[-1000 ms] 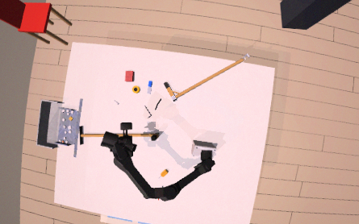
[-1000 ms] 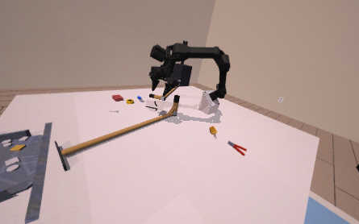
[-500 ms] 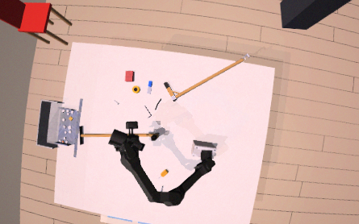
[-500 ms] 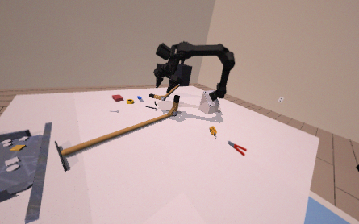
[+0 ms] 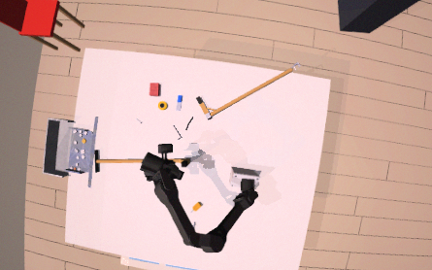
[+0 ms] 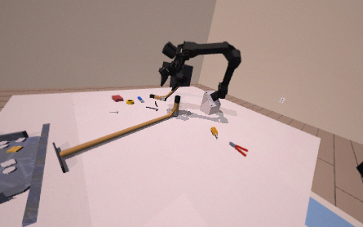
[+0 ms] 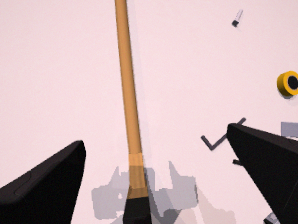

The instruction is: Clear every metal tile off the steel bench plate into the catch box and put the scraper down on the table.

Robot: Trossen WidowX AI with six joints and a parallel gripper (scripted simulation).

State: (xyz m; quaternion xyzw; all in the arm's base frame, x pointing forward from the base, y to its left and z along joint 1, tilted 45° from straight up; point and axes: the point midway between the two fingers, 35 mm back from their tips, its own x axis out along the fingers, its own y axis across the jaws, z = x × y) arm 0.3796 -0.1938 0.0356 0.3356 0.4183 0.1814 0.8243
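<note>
Now: gripper tip 20 mm past the hex key, 130 mm to the left of it and 190 mm above it. The rest, counted from my gripper tip: yellow ring (70 mm ahead, 300 mm to the right, 190 mm below); blue-white piece (30 mm behind, 320 mm to the right, 190 mm below); yellow tool (130 mm behind, 300 mm to the left, 180 mm below).
</note>
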